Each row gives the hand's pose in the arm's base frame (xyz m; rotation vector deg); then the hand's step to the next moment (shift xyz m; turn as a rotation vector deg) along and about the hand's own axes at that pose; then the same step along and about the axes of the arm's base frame.
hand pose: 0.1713 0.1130 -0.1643 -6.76 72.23 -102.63
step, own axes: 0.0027 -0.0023 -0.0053 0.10 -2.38 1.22
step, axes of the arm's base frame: -0.0058 0.0019 -0.0018 -0.87 -0.78 2.41
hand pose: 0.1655 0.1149 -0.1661 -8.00 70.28 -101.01
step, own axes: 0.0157 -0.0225 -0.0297 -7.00 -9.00 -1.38
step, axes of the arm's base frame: -0.0392 0.0093 -0.0033 -2.62 6.53 9.08
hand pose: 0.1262 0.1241 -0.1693 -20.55 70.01 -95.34
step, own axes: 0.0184 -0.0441 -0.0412 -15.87 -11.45 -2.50
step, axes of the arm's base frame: -0.0613 0.0067 0.0133 -0.68 14.54 13.31
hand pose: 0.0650 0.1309 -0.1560 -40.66 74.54 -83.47
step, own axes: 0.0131 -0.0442 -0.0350 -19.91 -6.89 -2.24
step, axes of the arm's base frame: -0.0487 -0.0041 0.0310 2.17 18.65 9.81
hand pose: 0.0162 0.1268 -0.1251 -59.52 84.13 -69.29
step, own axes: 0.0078 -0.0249 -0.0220 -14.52 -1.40 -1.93
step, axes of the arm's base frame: -0.0220 -0.0071 0.0251 1.12 14.22 3.60
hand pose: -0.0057 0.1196 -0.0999 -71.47 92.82 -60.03
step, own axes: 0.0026 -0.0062 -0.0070 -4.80 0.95 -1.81
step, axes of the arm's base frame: -0.0052 -0.0026 0.0078 -1.15 5.08 0.23
